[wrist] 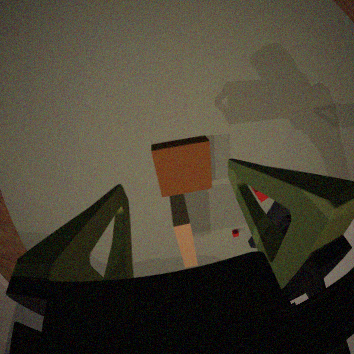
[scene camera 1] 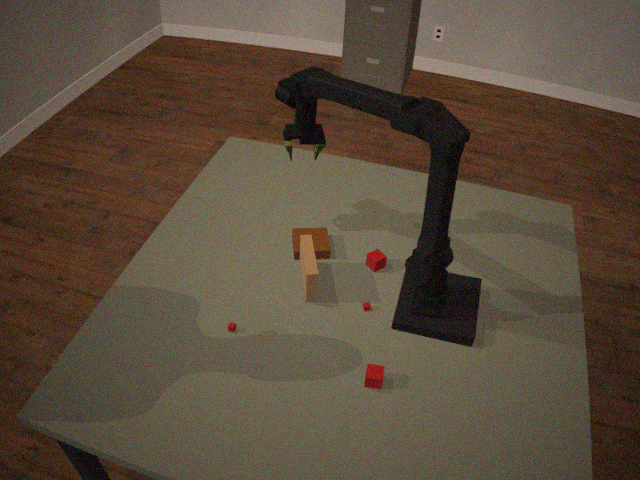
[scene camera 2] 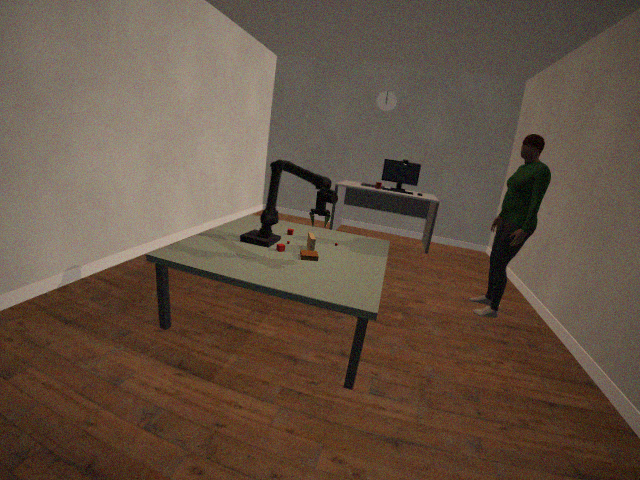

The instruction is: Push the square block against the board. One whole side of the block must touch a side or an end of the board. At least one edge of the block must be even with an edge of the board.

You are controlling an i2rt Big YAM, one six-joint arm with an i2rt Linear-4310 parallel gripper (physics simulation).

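Frame: origin at the arm's base, x down, y right, z back, level; metres.
Where they show: gripper, fingertip midpoint: (wrist: 176, 179) (scene camera 1: 302, 159) (scene camera 2: 318, 227); arm's base, link origin: (wrist: 284, 228) (scene camera 1: 429, 300) (scene camera 2: 265, 236).
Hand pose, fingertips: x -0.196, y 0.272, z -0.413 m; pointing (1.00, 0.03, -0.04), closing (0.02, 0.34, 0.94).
Each offset is from my fingertips to the centre of the thing. Level surfaces: height alone.
The orange-brown square block {dy -0.107, dx +0.217, dz +0.055 m} (scene camera 1: 320, 240) (scene camera 2: 309, 255) (wrist: 182, 168) lies flat on the table. The tan board {dy -0.247, dx +0.180, dz +0.079 m} (scene camera 1: 308, 254) (scene camera 2: 311, 241) (wrist: 185, 245) stands tall on its narrow edge. In the wrist view the board's dark end faces the block's near side, left of that side's middle, a little in from the block's left corner. The two look very close; whether they touch is unclear, and scene camera 1 hides the join behind the board. My gripper (scene camera 1: 303, 159) (scene camera 2: 319, 225) (wrist: 176, 179) is open and empty, high above the table and beyond the block from the board.
On the table {dx +0.232 m} (scene camera 1: 248, 423) are larger red cubes {dy -0.137, dx +0.212, dz +0.253 m} (scene camera 1: 375, 260) {dy -0.536, dx +0.212, dz +0.303 m} (scene camera 1: 374, 376), right of the block and nearer the front. Small red cubes {dy -0.308, dx +0.224, dz +0.252 m} (scene camera 1: 366, 306) {dy -0.463, dx +0.224, dz -0.071 m} (scene camera 1: 232, 327) lie right and left of the board. The arm's base (scene camera 1: 465, 310) stands at the right.
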